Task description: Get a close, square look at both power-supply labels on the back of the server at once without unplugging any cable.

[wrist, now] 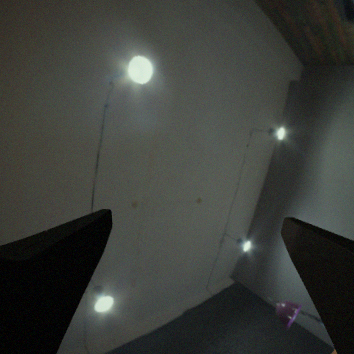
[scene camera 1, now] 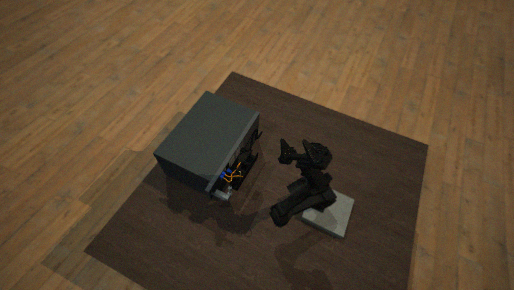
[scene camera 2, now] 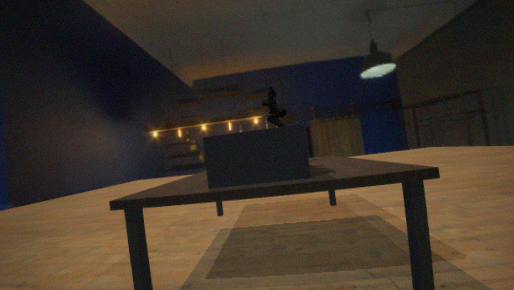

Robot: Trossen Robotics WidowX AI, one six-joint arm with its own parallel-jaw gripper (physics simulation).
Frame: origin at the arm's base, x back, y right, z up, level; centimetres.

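Seen in the pictures: gripper, fingertip midpoint: (wrist: 198, 222) (scene camera 1: 291, 139) (scene camera 2: 269, 88); arm's base, link origin: (scene camera 1: 318, 204).
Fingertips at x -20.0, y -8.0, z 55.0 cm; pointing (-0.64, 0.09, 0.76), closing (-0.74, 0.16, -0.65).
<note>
Offsets run from my fingertips to a thing's top centre. "*": to the spot under its first point. Level surfaces: height alone.
The server (scene camera 1: 205, 132) (scene camera 2: 257, 159) is a dark grey box on the table. In scene camera 1 its back faces right, toward the arm. Orange cables with blue ends {* dy -4.7, dx -19.8, dz -34.8 cm} (scene camera 1: 232, 175) and black parts show at that back, seen very obliquely. The power-supply labels cannot be made out in scene camera 1 and do not show in the wrist view. My gripper (scene camera 1: 294, 142) (scene camera 2: 271, 90) (wrist: 198, 222) is open and empty, raised above the table to the right of the server's back and apart from it. It points upward, and the wrist view shows ceiling and lamps.
The arm's pale base plate (scene camera 1: 342, 216) rests on the dark table {dz -58.4 cm} (scene camera 1: 385, 165) (scene camera 2: 372, 170). A small light grey piece {* dy -11.4, dx -21.2, dz -43.7 cm} (scene camera 1: 223, 195) lies by the server's near back corner. A lamp (scene camera 2: 378, 70) hangs at the upper right; a purple lamp (wrist: 288, 313) shows in the wrist view.
</note>
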